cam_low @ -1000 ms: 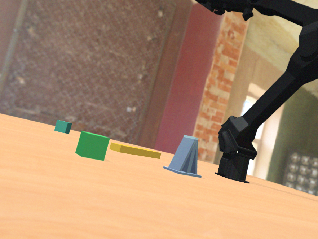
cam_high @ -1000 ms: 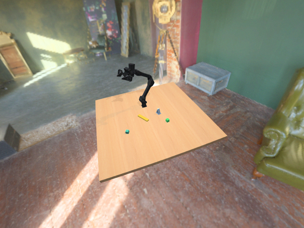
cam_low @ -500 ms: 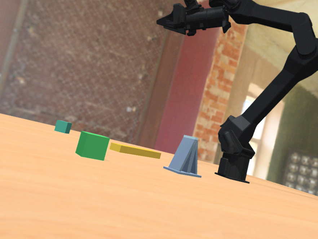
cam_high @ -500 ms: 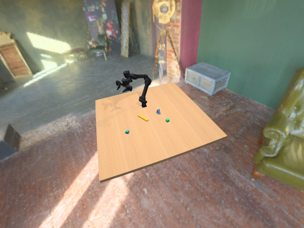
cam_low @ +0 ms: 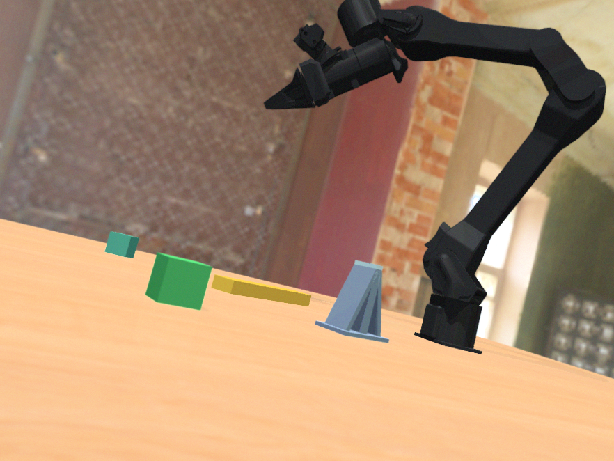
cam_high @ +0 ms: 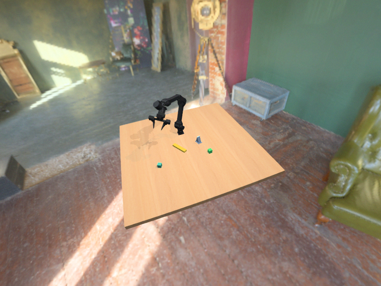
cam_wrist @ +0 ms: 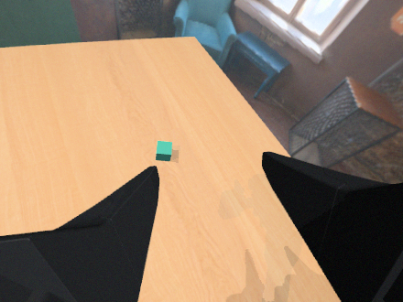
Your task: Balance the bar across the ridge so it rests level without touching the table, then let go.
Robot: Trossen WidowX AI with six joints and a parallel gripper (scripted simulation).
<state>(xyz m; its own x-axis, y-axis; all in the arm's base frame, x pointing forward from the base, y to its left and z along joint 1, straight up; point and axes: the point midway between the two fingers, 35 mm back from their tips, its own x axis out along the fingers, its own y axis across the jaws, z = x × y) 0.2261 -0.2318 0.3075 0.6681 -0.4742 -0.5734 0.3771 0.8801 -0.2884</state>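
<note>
Right now the yellow bar is 1 cm behind my gripper tip, 17 cm to the left of it and 28 cm below it. The rest, counted from my gripper tip: teal cube 15 cm ahead, 6 cm to the right, 27 cm below.
</note>
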